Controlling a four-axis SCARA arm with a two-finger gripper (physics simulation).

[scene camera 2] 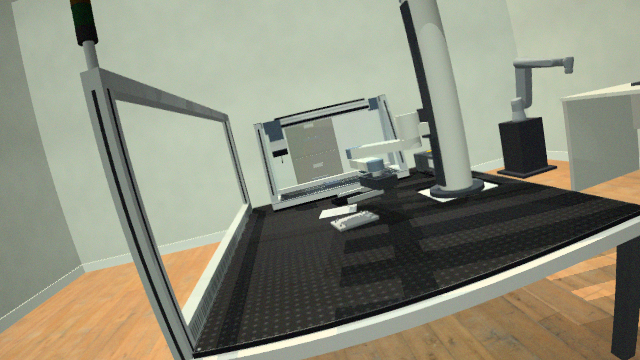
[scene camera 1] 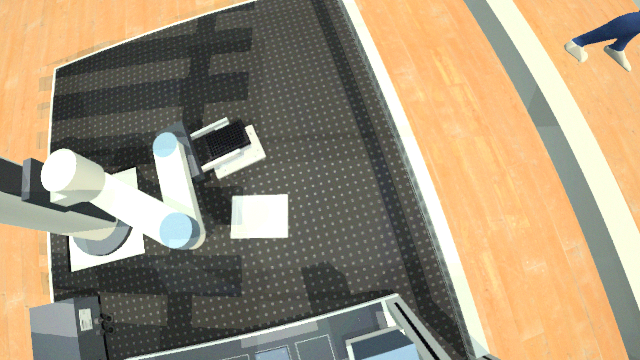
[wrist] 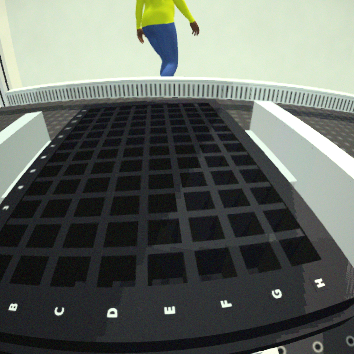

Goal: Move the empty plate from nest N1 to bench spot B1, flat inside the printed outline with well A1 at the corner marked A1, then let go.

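Frame: origin at the arm's base, x ahead, y left, z up, level; centimetres.
Where they show: gripper, fingertip midpoint: (scene camera 2: 342,199) (scene camera 1: 234,135) (wrist: 148,121); arm's base at its link origin: (scene camera 2: 457,189) (scene camera 1: 103,219).
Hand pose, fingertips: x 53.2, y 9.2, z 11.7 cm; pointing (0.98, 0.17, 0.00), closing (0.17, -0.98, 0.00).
Observation:
Things, the pixels of their top centre, and the offset from my fingertips. "pt": a spot on its surface instead. Level surfaces: height alone.
- black empty plate at its top centre: (wrist: 145,143) (scene camera 1: 225,139) (scene camera 2: 349,196) dx -2.7, dy -0.5, dz +0.2 cm
- white nest at its top centre: (scene camera 1: 233,149) (scene camera 2: 353,216) dx -2.6, dy -0.5, dz -8.2 cm
- flat white square at a spot on its surface: (scene camera 1: 261,216) pt dx +1.0, dy -22.8, dz -10.2 cm
- dark dotted bench top at its surface level: dz -10.4 cm
- framed gantry machine at a spot on its surface: (scene camera 1: 395,320) pt dx +27.3, dy -58.2, dz +7.5 cm
- grey box at a spot on its surface: (scene camera 1: 65,327) pt dx -60.6, dy -41.9, dz +1.1 cm
The black empty plate (scene camera 1: 223,140) (scene camera 2: 340,201) (wrist: 162,202) is held level between the two pale fingers of my gripper (scene camera 1: 232,136) (scene camera 2: 346,198) (wrist: 148,121). My gripper is shut on its long sides. The white nest (scene camera 1: 257,145) (scene camera 2: 356,220) is below the plate, and a gap shows between them in scene camera 2. In the wrist view the letters B to H run along the plate's near edge; the A1 corner is out of view. A flat white square (scene camera 1: 261,216) (scene camera 2: 334,213) lies beside the nest; no printed outline or B1 label can be read on it.
The arm's column (scene camera 1: 30,210) (scene camera 2: 445,100) stands at one side of the dark dotted bench top (scene camera 1: 320,175) (scene camera 2: 300,270). A framed gantry machine (scene camera 1: 395,320) (scene camera 2: 265,165) and a grey box (scene camera 1: 65,327) stand along one edge. A person (scene camera 1: 607,32) (wrist: 162,30) is beyond the bench.

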